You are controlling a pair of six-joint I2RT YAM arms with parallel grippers.
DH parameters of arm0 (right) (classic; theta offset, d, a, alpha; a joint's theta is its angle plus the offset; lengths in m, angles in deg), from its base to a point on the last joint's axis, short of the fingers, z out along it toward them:
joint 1: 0 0.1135 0.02 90
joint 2: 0 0 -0.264 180
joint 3: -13.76 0 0.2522 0
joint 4: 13.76 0 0.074 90
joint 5: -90 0 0 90
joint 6: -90 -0.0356 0 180
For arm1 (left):
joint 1: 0 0.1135 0.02 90
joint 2: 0 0 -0.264 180
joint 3: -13.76 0 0.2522 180
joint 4: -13.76 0 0.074 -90
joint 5: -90 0 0 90
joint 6: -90 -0.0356 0 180
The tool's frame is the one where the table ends.
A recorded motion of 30 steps. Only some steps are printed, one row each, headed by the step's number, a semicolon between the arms.
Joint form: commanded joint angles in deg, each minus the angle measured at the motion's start. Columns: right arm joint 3, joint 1, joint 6, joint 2, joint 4, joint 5; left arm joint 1, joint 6, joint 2, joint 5, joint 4, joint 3.
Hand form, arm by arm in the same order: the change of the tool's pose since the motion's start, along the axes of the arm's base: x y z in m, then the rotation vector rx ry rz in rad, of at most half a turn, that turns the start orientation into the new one. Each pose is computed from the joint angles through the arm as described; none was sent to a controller.
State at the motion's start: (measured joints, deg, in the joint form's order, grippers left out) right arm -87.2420 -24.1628 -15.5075 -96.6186 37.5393 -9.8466; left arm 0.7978 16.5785 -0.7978 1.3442 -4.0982 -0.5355
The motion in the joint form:
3: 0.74 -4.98 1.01 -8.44 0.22 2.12; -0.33 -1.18 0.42 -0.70 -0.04 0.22
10: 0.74 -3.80 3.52 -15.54 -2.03 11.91; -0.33 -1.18 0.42 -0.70 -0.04 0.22
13: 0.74 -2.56 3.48 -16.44 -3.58 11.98; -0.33 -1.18 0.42 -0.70 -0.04 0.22
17: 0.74 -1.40 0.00 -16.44 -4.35 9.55; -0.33 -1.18 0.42 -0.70 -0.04 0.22
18: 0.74 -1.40 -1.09 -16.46 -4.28 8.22; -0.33 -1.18 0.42 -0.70 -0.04 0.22
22: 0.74 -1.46 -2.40 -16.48 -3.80 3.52; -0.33 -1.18 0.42 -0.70 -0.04 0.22
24: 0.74 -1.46 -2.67 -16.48 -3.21 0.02; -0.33 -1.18 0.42 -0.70 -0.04 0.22
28: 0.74 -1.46 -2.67 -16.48 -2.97 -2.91; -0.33 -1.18 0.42 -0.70 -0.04 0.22
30: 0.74 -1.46 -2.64 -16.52 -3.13 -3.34; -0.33 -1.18 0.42 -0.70 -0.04 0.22
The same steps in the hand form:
3: 0.0066 -0.0396 -0.0589 0.0911 0.1409 -0.0500; -0.0002 -0.0011 -0.0008 0.0196 -0.0022 -0.0195
10: 0.0299 -0.0358 -0.1053 0.2295 0.1680 0.1063; -0.0002 -0.0011 -0.0008 0.0196 -0.0022 -0.0195
13: 0.0377 -0.0295 -0.1102 0.2232 0.1600 0.1287; -0.0002 -0.0011 -0.0008 0.0196 -0.0022 -0.0195
17: 0.0420 -0.0237 -0.1095 0.2154 0.1463 0.0755; -0.0002 -0.0011 -0.0008 0.0196 -0.0022 -0.0195
18: 0.0416 -0.0244 -0.1097 0.2088 0.1492 0.0462; -0.0002 -0.0011 -0.0008 0.0196 -0.0022 -0.0195
22: 0.0393 -0.0271 -0.1101 0.1634 0.1758 -0.0223; -0.0002 -0.0011 -0.0008 0.0196 -0.0022 -0.0195
24: 0.0374 -0.0285 -0.1104 0.1244 0.2030 -0.0624; -0.0002 -0.0011 -0.0008 0.0196 -0.0022 -0.0195
28: 0.0361 -0.0299 -0.1103 0.0878 0.2233 -0.0923; -0.0002 -0.0011 -0.0008 0.0196 -0.0022 -0.0195
30: 0.0362 -0.0303 -0.1104 0.0812 0.2240 -0.0963; -0.0002 -0.0011 -0.0008 0.0196 -0.0022 -0.0195

